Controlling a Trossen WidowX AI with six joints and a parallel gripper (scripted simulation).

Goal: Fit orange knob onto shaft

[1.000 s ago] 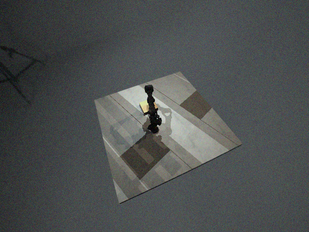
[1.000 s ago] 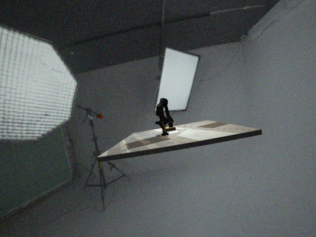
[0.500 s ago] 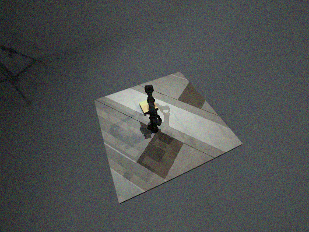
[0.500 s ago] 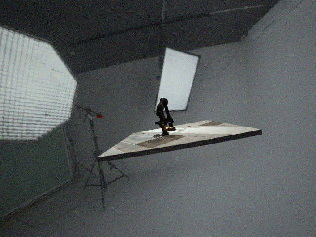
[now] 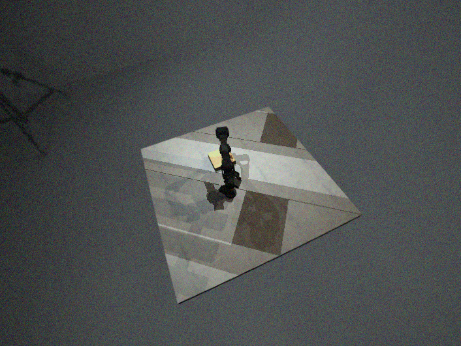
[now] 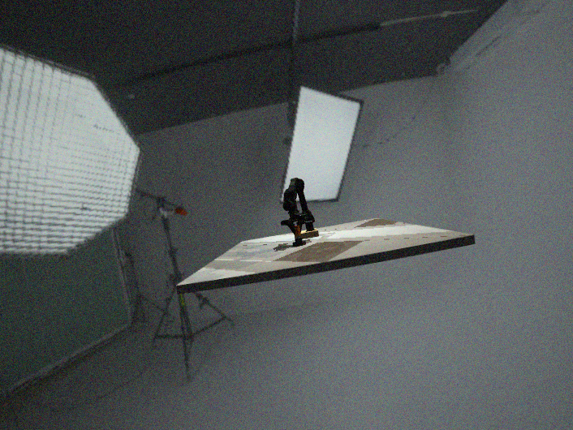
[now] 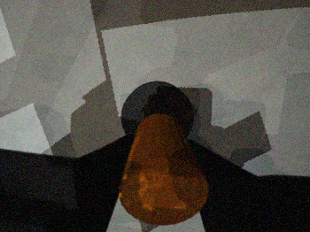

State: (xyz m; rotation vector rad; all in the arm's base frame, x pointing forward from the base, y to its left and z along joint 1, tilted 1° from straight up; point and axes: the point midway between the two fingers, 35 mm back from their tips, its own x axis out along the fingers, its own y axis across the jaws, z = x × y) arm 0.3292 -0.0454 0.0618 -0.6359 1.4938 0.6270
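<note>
My gripper tip is 3 cm below the orange knob. Also, from my gripper tip: dark round pedestal (4 cm below).
</note>
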